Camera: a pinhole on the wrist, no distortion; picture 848 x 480 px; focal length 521.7 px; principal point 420.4 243.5 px. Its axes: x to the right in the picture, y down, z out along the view. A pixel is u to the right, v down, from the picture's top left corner.
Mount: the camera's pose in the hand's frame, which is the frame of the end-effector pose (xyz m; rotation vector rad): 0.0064 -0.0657 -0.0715 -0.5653 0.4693 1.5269
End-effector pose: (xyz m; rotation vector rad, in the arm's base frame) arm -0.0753 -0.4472 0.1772 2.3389 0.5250 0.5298
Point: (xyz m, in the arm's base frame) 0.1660 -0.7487 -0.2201
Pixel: 87.4 255.3
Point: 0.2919 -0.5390 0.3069
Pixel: outside the picture
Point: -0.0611 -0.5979 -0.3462
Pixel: outside the picture
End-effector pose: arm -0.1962 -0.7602 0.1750 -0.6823 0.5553 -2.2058
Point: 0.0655 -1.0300 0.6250
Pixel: 145.0 38.8
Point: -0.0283 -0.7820 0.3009
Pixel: 246.5 303.0
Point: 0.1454 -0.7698 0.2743
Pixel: 336.1 421.0
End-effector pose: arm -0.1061 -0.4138 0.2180 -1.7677 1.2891 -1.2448
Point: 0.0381 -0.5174 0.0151
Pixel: 424.8 158.4
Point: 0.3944 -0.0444 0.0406
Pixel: outside the picture
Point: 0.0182 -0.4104 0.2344
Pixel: 38.2 188.4
